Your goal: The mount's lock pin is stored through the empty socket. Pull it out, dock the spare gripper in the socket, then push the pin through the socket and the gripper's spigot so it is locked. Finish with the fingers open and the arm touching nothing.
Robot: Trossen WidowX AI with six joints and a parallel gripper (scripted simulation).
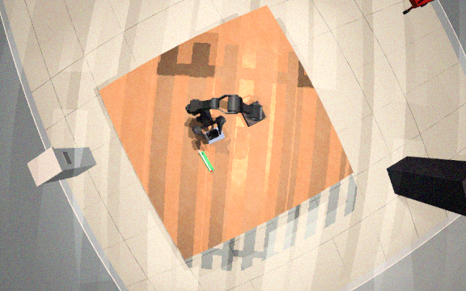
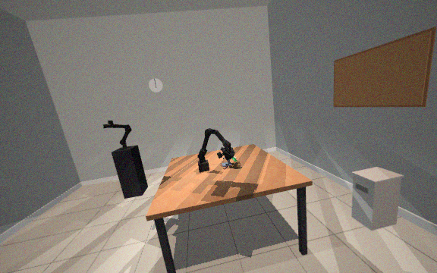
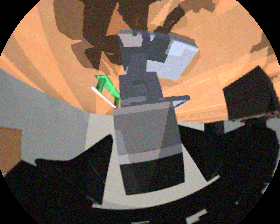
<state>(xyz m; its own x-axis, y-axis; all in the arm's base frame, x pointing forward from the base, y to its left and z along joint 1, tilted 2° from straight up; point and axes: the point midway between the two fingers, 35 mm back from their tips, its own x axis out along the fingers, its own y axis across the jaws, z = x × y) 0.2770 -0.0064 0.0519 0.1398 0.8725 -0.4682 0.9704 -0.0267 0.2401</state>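
The spare gripper is 2 cm to the right of my gripper tip. From my gripper tip the other things lie so: green part 11 cm to the left, 11 cm ahead, 10 cm below; grey mount 7 cm below, 1 cm to the right.
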